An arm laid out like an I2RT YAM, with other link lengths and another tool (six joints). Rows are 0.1 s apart.
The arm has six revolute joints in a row. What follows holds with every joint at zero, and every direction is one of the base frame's. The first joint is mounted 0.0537 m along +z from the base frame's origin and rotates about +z. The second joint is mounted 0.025 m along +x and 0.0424 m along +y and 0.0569 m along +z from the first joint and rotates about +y. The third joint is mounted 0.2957 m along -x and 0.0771 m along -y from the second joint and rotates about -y. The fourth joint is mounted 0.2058 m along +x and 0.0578 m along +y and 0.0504 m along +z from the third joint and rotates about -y. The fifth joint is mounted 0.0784 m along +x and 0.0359 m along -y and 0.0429 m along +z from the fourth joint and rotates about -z. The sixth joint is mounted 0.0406 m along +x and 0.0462 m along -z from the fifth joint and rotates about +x. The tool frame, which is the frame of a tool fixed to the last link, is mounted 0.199 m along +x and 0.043 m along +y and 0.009 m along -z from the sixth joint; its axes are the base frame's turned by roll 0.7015, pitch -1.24 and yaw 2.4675 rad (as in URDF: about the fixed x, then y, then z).
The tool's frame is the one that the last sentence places.
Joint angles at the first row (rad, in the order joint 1, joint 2, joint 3, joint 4, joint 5, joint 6):
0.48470, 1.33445, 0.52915, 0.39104, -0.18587, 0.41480
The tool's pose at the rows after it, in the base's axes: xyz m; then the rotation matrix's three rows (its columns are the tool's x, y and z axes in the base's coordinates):
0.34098 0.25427 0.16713; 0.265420 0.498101 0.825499; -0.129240 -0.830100 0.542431; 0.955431 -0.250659 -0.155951
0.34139 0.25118 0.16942; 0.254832 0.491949 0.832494; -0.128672 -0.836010 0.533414; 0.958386 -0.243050 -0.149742
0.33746 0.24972 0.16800; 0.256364 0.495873 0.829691; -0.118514 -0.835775 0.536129; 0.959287 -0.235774 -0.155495
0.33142 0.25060 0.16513; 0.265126 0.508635 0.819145; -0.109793 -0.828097 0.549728; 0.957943 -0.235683 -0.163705
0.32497 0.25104 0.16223; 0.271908 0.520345 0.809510; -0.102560 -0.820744 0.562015; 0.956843 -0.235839 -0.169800
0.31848 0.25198 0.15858; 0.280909 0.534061 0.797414; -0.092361 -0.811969 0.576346; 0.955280 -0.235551 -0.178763
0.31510 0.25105 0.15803; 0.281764 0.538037 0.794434; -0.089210 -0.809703 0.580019; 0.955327 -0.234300 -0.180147
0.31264 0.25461 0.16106; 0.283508 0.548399 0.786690; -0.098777 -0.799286 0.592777; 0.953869 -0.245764 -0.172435
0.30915 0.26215 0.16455; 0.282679 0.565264 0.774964; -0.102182 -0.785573 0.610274; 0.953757 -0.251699 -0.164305
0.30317 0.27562 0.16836; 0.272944 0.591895 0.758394; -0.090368 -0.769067 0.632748; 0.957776 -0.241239 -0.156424
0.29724 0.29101 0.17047; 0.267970 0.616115 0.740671; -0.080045 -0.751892 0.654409; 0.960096 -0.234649 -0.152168
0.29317 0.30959 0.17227; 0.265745 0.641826 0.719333; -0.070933 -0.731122 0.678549; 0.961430 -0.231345 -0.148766
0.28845 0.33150 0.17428; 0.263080 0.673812 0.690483; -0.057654 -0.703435 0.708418; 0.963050 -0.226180 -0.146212
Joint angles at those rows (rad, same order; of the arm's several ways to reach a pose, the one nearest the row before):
0.48440, 1.33466, 0.52808, 0.39727, -0.15340, 0.42109
0.48393, 1.32132, 0.52505, 0.39351, -0.14145, 0.41803
0.48447, 1.30633, 0.52041, 0.37672, -0.14246, 0.40906
0.48407, 1.29660, 0.51282, 0.36512, -0.15847, 0.40130
0.48446, 1.28470, 0.50050, 0.35825, -0.17234, 0.39465
0.48425, 1.27628, 0.49100, 0.34865, -0.18929, 0.38549
0.48333, 1.26422, 0.48456, 0.34108, -0.19408, 0.38161
0.48586, 1.26314, 0.48475, 0.34721, -0.20889, 0.38870
0.50423, 1.26660, 0.49063, 0.35319, -0.21359, 0.39440
0.55241, 1.27270, 0.50495, 0.35424, -0.19307, 0.39278
0.60605, 1.28976, 0.52035, 0.36177, -0.16832, 0.39671
0.65848, 1.32593, 0.54630, 0.37656, -0.14934, 0.40150
0.71099, 1.37229, 0.58450, 0.38765, -0.13839, 0.40056

